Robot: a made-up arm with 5 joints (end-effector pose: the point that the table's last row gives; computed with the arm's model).
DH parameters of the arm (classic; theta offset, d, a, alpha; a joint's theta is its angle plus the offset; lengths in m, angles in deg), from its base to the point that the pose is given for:
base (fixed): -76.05 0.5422 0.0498 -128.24
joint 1: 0 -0.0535 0.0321 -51.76
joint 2: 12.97 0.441 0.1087 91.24
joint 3: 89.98 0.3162 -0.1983 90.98
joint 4: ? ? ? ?
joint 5: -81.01 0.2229 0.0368 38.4
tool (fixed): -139.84 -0.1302 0 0
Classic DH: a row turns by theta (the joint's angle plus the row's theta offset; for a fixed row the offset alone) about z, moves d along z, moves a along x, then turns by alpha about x.
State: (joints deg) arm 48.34 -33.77 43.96 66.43 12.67
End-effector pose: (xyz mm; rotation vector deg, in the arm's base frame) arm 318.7 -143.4 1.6 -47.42 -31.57 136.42
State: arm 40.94 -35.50 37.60 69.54 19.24
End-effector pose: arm 348.9 -164.8 55.1 -56.23 -22.77 148.96
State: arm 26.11 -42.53 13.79 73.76 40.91
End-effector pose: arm 396.4 -127.6 213.8 61.88 -13.16 -145.88
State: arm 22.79 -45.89 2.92 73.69 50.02
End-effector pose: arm 390.5 -87.6 263.9 55.33 -27.37 -130.87
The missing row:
joint 4: 31.69 0.3172 -0.075 -169.32
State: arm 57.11 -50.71 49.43 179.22 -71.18
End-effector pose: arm 320.9 120.7 17.8 -9.30 13.65 -45.39
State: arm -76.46 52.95 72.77 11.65 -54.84
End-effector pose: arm 473.7 -667.9 807.6 -104.30 27.86 110.41
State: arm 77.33 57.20 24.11 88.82 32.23
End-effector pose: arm -408.5 151.4 143.1 36.25 21.21 73.25
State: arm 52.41 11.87 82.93 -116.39 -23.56
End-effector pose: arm 41.4 10.6 -187.1 11.65 77.56 -93.93
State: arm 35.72 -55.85 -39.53 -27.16 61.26
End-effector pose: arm 250.0 33.0 439.9 -65.20 -52.84 -87.35
